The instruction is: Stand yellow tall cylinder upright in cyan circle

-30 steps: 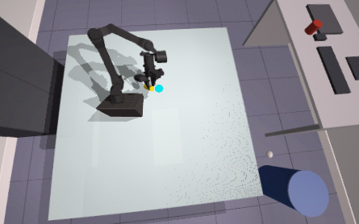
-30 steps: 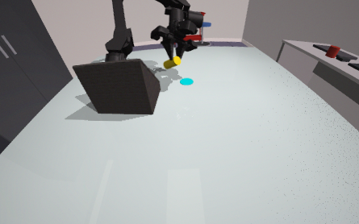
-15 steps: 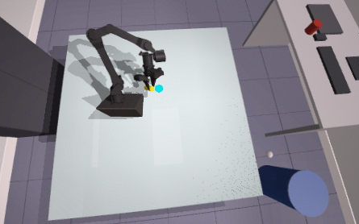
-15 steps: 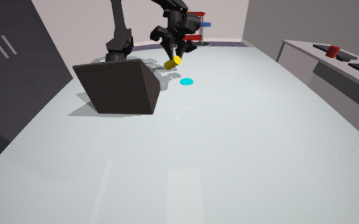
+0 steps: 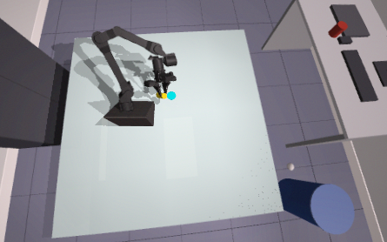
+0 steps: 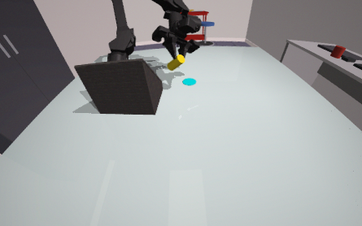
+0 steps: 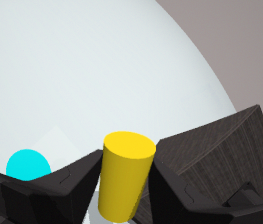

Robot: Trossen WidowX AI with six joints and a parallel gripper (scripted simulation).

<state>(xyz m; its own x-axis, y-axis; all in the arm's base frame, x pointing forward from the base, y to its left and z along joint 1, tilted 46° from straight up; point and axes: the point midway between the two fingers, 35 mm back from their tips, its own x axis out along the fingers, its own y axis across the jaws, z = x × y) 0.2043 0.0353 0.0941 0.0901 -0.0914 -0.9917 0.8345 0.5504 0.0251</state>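
The cyan circle lies 40 mm ahead of my gripper tip, 50 mm to the left of it and 120 mm below it. Also, from my gripper tip: yellow tall cylinder 10 mm behind, 10 mm to the left, 10 mm below.
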